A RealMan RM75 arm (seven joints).
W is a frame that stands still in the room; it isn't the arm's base.
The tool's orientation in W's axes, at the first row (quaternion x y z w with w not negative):
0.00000 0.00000 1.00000 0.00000
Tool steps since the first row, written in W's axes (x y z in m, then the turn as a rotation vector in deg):
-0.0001 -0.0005 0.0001 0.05 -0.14 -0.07
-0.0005 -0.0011 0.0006 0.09 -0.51 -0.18
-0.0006 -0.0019 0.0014 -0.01 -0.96 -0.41
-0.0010 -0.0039 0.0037 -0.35 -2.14 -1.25
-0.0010 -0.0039 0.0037 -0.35 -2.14 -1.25
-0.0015 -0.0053 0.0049 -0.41 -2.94 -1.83
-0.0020 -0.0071 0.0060 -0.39 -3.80 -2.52
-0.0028 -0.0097 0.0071 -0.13 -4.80 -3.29
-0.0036 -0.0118 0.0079 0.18 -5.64 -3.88
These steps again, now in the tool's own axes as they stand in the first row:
0.0001 0.0005 0.0001 -0.05 0.14 -0.07
0.0005 0.0011 0.0006 -0.09 0.51 -0.18
0.0006 0.0019 0.0014 0.01 0.96 -0.41
0.0010 0.0039 0.0037 0.35 2.14 -1.25
0.0010 0.0039 0.0037 0.35 2.14 -1.25
0.0015 0.0053 0.0049 0.41 2.94 -1.83
0.0020 0.0071 0.0060 0.39 3.80 -2.52
0.0028 0.0097 0.0071 0.13 4.80 -3.29
0.0036 0.0118 0.0079 -0.18 5.64 -3.88

